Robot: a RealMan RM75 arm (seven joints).
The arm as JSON. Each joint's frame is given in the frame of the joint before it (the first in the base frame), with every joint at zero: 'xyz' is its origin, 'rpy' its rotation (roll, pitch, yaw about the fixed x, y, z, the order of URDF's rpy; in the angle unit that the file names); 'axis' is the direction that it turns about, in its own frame. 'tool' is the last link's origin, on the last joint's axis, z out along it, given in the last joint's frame.
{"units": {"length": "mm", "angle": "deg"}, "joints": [
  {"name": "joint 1", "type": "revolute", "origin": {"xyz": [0.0, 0.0, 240.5], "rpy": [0.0, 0.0, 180.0]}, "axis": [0.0, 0.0, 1.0]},
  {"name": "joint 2", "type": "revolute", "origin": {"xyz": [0.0, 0.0, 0.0], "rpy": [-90.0, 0.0, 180.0]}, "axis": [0.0, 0.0, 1.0]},
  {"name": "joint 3", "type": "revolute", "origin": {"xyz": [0.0, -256.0, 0.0], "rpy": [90.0, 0.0, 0.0]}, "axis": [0.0, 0.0, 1.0]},
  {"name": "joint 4", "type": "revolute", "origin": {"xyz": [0.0, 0.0, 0.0], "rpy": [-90.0, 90.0, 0.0]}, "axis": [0.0, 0.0, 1.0]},
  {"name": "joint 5", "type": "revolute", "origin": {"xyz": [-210.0, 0.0, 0.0], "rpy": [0.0, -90.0, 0.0]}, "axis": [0.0, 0.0, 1.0]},
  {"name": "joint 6", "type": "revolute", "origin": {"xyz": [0.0, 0.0, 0.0], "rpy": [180.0, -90.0, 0.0]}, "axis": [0.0, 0.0, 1.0]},
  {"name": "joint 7", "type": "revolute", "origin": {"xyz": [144.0, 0.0, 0.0], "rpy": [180.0, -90.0, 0.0]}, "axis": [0.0, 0.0, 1.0]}
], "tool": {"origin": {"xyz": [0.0, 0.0, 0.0], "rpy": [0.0, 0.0, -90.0]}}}
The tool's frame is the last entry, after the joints.
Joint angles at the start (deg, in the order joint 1, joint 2, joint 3, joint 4, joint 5, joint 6, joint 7):
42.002, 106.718, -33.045, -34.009, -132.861, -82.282, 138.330
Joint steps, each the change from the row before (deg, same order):
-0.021, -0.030, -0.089, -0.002, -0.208, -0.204, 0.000
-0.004, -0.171, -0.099, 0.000, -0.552, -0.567, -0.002
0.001, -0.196, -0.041, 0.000, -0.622, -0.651, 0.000
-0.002, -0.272, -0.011, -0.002, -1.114, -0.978, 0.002
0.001, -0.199, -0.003, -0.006, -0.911, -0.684, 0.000
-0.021, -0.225, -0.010, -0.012, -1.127, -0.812, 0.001
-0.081, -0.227, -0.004, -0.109, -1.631, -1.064, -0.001
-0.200, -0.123, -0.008, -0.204, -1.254, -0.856, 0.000
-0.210, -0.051, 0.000, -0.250, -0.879, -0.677, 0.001
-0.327, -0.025, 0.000, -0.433, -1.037, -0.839, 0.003
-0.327, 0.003, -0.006, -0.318, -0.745, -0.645, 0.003
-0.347, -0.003, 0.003, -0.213, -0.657, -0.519, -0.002
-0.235, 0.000, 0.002, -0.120, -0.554, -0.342, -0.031
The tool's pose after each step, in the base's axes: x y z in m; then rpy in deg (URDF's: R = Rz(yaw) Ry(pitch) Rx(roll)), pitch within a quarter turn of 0, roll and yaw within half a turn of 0. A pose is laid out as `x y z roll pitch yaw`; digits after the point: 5 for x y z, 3 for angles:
0.27678 0.40123 0.08010 -177.630 24.309 -77.011
0.27763 0.39972 0.08053 -177.367 23.519 -76.860
0.27857 0.39806 0.08119 -177.119 22.679 -76.735
0.28036 0.39532 0.08207 -176.665 21.330 -76.600
0.28191 0.39328 0.08276 -176.245 20.309 -76.516
0.28398 0.39065 0.08355 -175.726 19.058 -76.467
0.28715 0.38678 0.08442 -174.948 17.341 -76.460
0.29022 0.38314 0.08516 -174.348 16.029 -76.566
0.29253 0.38020 0.08577 -173.946 15.097 -76.676
0.29550 0.37643 0.08671 -173.441 14.024 -76.830
0.29811 0.37310 0.08724 -173.122 13.212 -77.055
0.30093 0.36983 0.08759 -172.852 12.509 -77.364
0.30310 0.36742 0.08773 -172.597 11.951 -77.578

